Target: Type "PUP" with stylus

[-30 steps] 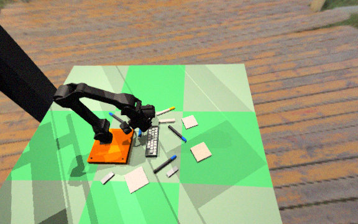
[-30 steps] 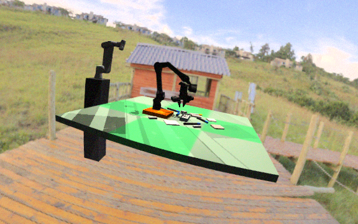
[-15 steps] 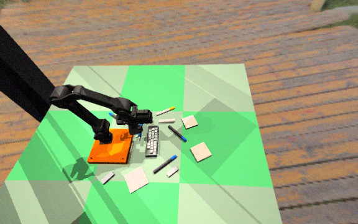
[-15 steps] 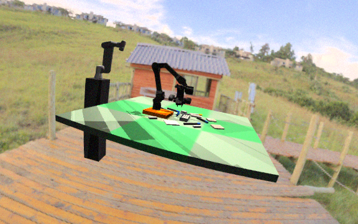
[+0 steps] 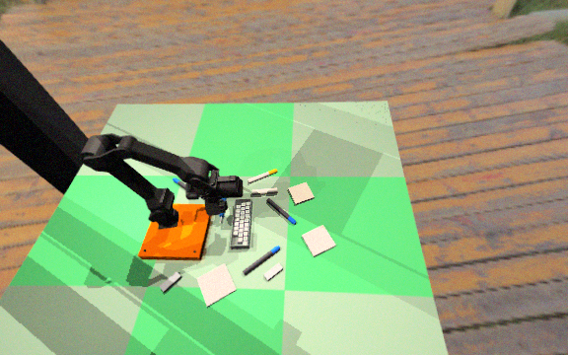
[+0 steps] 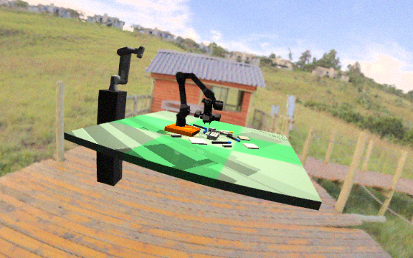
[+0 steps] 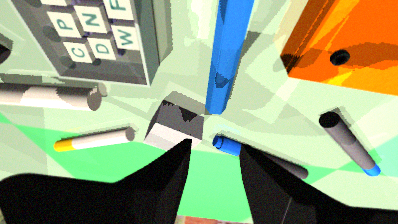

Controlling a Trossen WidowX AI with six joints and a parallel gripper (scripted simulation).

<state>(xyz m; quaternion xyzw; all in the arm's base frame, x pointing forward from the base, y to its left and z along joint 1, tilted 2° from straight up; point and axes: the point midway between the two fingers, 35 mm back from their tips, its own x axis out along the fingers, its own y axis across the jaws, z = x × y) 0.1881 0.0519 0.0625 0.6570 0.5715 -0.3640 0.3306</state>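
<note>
Right now the blue stylus is 6 cm to the right of my gripper tip, 5 cm below it and 1 cm behind it. Also, from my gripper tip: white sheet (31 cm to the right, 5 cm below, 3 cm behind).
</note>
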